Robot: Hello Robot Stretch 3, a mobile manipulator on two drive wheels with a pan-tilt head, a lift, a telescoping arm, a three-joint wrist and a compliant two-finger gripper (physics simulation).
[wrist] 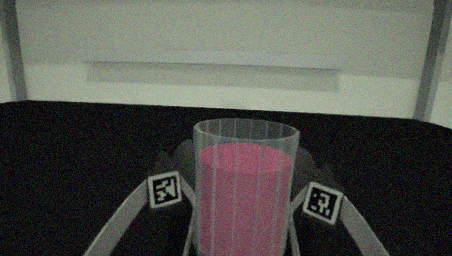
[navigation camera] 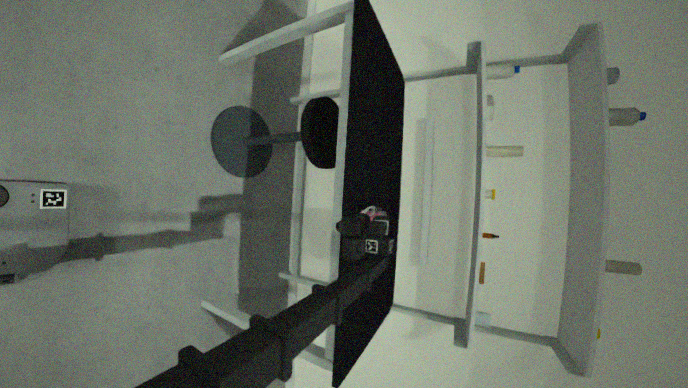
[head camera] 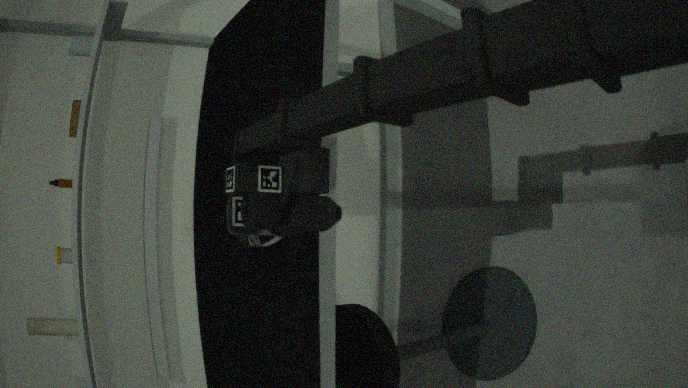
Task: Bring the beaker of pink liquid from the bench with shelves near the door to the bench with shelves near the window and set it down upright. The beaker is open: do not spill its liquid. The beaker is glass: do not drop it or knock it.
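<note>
The glass beaker of pink liquid point(wrist: 245, 200) point(navigation camera: 371, 215) stands upright in the middle of the wrist view, with its liquid below the open rim. My gripper point(wrist: 243, 162) point(head camera: 262, 237) is shut on it, with one finger on each side. In the head view the wrist and fingers mostly hide the beaker. It is over the black top of a bench with shelves point(head camera: 260, 320) point(navigation camera: 372, 125) point(wrist: 75, 150). The beaker's base is out of sight, so I cannot tell whether it touches the top. Neither door nor window shows.
A lower shelf point(head camera: 82, 215) point(navigation camera: 477, 200) behind the bench top holds small bottles, among them a brown one point(head camera: 64, 183) point(navigation camera: 490, 235). An upper shelf point(navigation camera: 587, 200) carries more bottles. A round dark stool point(head camera: 367, 345) point(navigation camera: 320, 132) stands at the bench's front edge. My arm point(head camera: 425, 85) point(navigation camera: 300, 320) reaches over that edge.
</note>
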